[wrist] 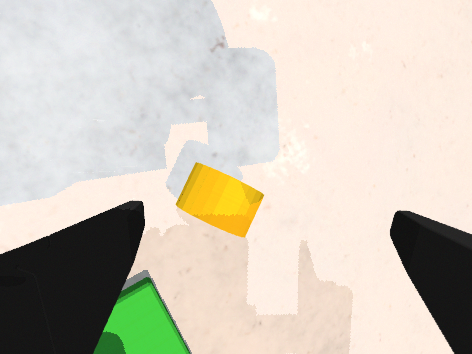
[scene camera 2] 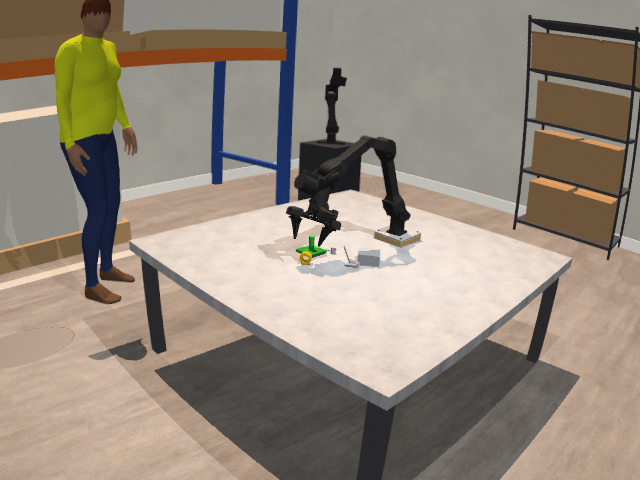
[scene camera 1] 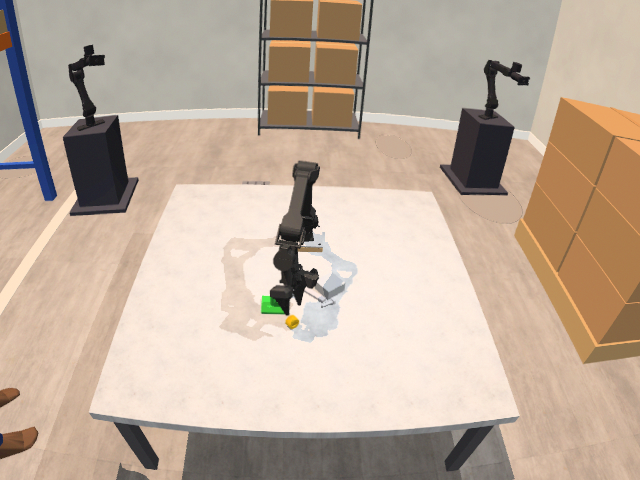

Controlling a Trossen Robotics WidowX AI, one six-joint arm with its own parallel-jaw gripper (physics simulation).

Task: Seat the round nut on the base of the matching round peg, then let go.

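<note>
The yellow round nut [scene camera 1: 290,319] [scene camera 2: 302,255] [wrist: 220,200] stands on its curved side on the table, apart from the green base and near its front edge. The green base [scene camera 1: 267,305] [scene camera 2: 319,251] [wrist: 152,320] lies flat with an upright green round peg [scene camera 2: 311,241], and no nut is around it. My gripper [scene camera 1: 293,308] [scene camera 2: 307,242] [wrist: 268,217] is wide open and empty above the table. In the wrist view the nut shows between the fingertips, nearer the left one. The left finger hides part of the green base there; the arm hides the peg in the first scene view.
A grey block [scene camera 1: 332,287] [scene camera 2: 369,257] lies on the table [scene camera 1: 403,361] [scene camera 2: 439,304] to the right of the green base. Thin grey pieces [scene camera 1: 326,303] [scene camera 2: 351,265] lie next to it. A small grey block [scene camera 2: 333,250] lies close beside the green base.
</note>
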